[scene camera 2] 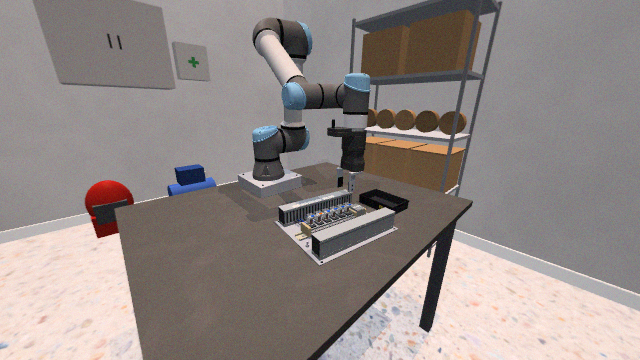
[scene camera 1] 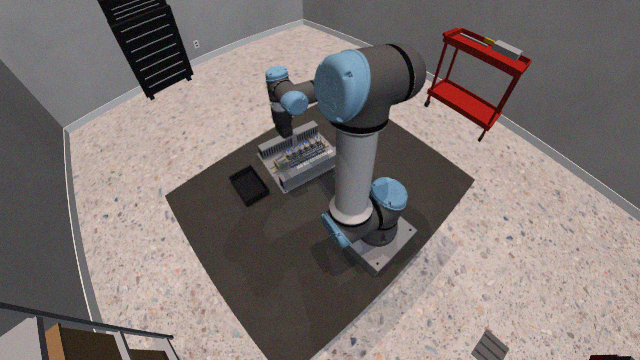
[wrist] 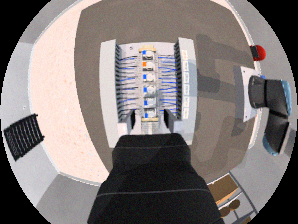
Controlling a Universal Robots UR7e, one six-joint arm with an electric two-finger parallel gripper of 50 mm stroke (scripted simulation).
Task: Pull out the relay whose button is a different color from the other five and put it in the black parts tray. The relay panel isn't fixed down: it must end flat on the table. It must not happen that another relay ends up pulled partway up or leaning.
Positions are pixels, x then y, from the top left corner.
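You can see a relay panel in scene camera 1 (292,173), and scene camera 2 has the panel too, and so does the wrist view. On that relay panel, (scene camera 2: 348,222) and (wrist: 111,84) are the same spot.
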